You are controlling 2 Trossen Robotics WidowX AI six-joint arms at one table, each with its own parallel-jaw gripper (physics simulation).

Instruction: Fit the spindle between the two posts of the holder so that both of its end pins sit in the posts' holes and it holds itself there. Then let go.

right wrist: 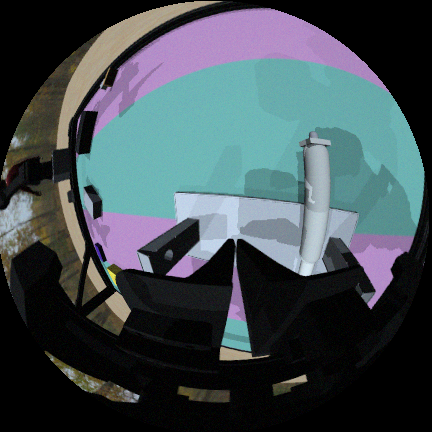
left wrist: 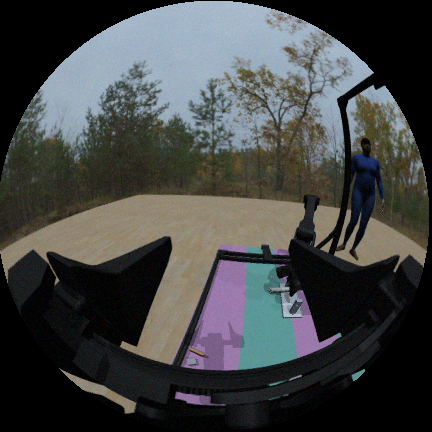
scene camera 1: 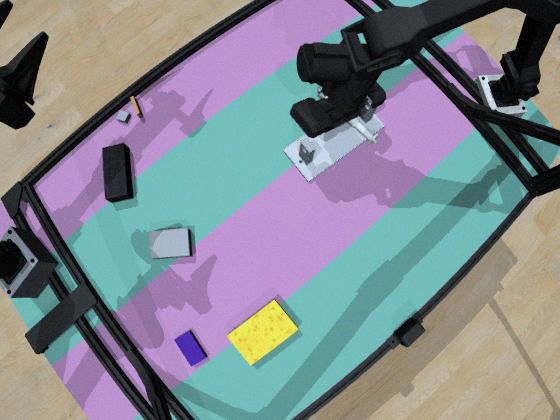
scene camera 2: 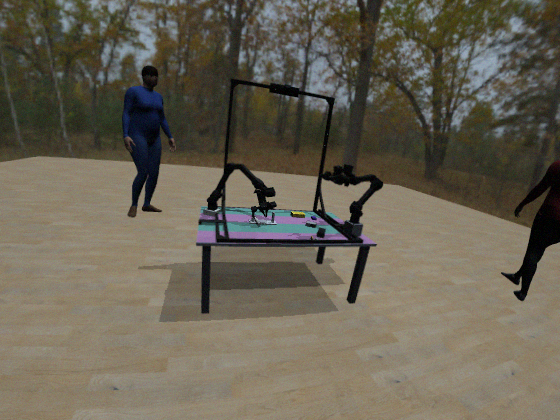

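Where they show: left gripper, fingertip midpoint: (left wrist: 232, 244) (scene camera 1: 27, 16) (scene camera 2: 323, 176); right gripper, fingertip midpoint: (right wrist: 234, 244) (left wrist: 290, 295) (scene camera 1: 325, 130) (scene camera 2: 266, 217); left arm's base, link origin: (right wrist: 51, 167) (scene camera 1: 9, 261) (scene camera 2: 354, 222); right arm's base, link origin: (scene camera 1: 503, 93) (scene camera 2: 212, 209).
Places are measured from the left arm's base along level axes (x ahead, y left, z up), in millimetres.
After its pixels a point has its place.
The white spindle (scene camera 1: 364, 131) {z -70, x 651, y -345 mm} (left wrist: 279, 290) {z -73, x 652, y -266 mm} (right wrist: 316, 200) {z -66, x 658, y -267 mm} lies crosswise over the pale holder plate (scene camera 1: 327, 161) {z -88, x 559, y -326 mm} (right wrist: 270, 204) {z -88, x 621, y -272 mm}, close to one post (scene camera 1: 369, 109) {z -30, x 676, y -329 mm} (right wrist: 345, 260) {z -47, x 681, y -309 mm}. It is not lined up between the posts. The other post (scene camera 1: 306, 151) {z -26, x 529, y -293 mm} (right wrist: 170, 245) {z -38, x 544, y -284 mm}, with its hole visible, stands at the plate's far end. My right gripper (right wrist: 234, 244) {z -50, x 594, y -289 mm} is over the holder with its fingertips almost together. The spindle shows beside them, not between, and its lower end is hidden behind a finger. My left gripper (left wrist: 232, 244) {z 325, x 350, y -1 mm} (scene camera 1: 27, 20) {z 325, x 350, y -1 mm} is open and empty, high and away from the holder.
In scene camera 1, a black box (scene camera 1: 117, 172) {z -62, x 273, y -29 mm}, a grey box (scene camera 1: 170, 243) {z -70, x 245, y -207 mm}, a blue box (scene camera 1: 190, 347) {z -81, x 122, y -361 mm} and a yellow sponge (scene camera 1: 262, 332) {z -66, x 236, y -441 mm} lie apart from the holder. A small grey block (scene camera 1: 123, 116) {z -81, x 364, y 64 mm} and an orange stick (scene camera 1: 136, 106) {z -72, x 398, y 52 mm} lie near the black frame rail (scene camera 1: 100, 120) {z -81, x 325, y 103 mm}.
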